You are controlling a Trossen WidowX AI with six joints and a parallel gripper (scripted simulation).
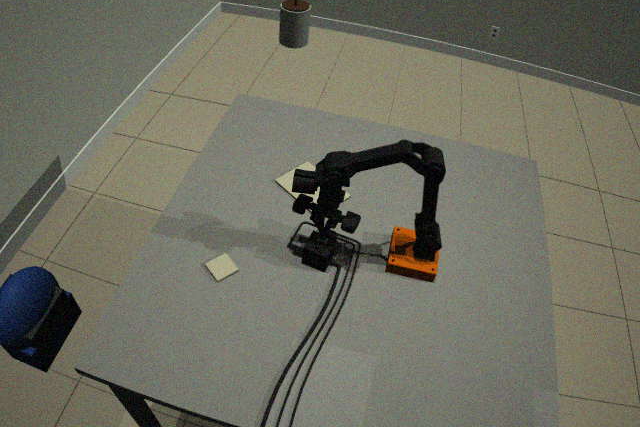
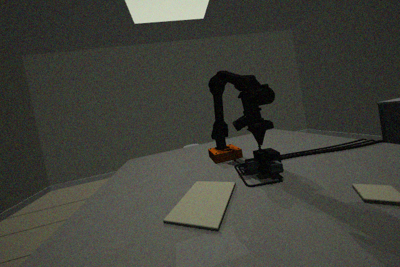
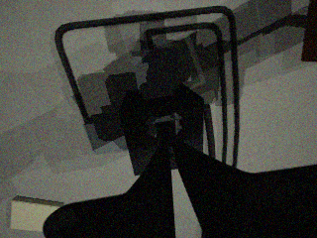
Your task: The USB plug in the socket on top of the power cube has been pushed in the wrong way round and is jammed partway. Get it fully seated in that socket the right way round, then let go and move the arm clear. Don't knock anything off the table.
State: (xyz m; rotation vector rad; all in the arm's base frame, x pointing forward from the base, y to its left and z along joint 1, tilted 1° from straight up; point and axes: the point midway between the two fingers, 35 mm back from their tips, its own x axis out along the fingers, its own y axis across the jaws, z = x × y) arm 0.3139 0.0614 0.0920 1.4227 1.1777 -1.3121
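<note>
Now: the dark USB plug 2 cm below my gripper tip. Round my gripper tip: socket 4 cm below.
</note>
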